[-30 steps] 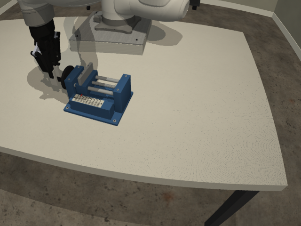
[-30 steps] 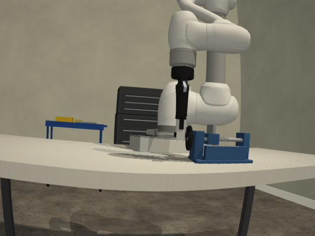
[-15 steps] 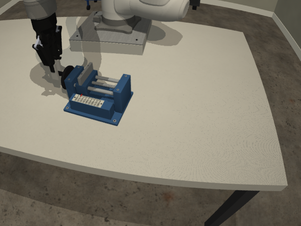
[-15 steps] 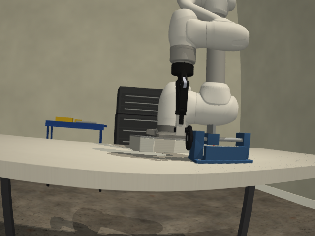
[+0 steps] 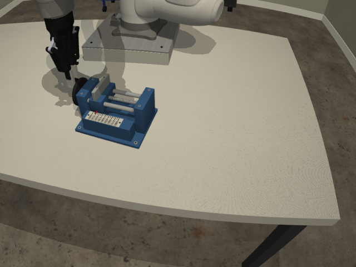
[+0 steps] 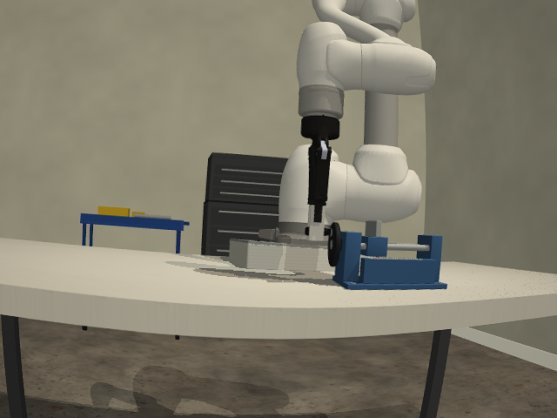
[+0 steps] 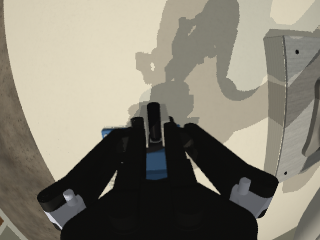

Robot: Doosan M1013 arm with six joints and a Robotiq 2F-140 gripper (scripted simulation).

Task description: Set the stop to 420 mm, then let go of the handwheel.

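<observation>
Right now the stop block is 110 mm to the left of my hand, 30 mm ahead of it and 20 mm below it. The rest, counted from my hand: black handwheel (20 mm to the left, 20 mm below).
</observation>
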